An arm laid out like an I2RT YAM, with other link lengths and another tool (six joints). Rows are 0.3 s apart.
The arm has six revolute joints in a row. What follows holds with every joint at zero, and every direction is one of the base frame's. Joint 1 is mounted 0.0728 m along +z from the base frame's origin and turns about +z. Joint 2 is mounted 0.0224 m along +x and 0.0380 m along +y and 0.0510 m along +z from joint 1 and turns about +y. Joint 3 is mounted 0.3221 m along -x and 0.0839 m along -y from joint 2 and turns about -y. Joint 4 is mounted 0.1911 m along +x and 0.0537 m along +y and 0.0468 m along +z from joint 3 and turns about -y. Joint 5 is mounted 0.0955 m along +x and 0.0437 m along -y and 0.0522 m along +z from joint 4 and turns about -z. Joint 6 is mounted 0.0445 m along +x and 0.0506 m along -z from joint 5 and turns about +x. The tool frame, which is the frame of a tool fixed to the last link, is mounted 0.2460 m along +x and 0.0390 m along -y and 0.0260 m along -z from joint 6; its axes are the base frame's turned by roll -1.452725, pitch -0.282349 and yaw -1.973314 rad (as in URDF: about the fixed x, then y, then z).
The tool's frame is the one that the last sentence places.
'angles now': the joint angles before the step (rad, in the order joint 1, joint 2, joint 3, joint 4, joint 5, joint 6). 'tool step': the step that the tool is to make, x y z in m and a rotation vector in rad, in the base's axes. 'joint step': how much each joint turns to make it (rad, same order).
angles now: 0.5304 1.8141 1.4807 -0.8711 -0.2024 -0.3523
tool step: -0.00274 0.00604 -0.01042 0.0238 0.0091 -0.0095
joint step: 0.0016 0.0000 -0.0592 0.0675 -0.0194 0.0199
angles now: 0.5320 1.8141 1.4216 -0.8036 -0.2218 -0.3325
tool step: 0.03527 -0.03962 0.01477 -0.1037 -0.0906 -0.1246
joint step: -0.0065 -0.0004 0.0519 -0.0183 0.1701 0.0580
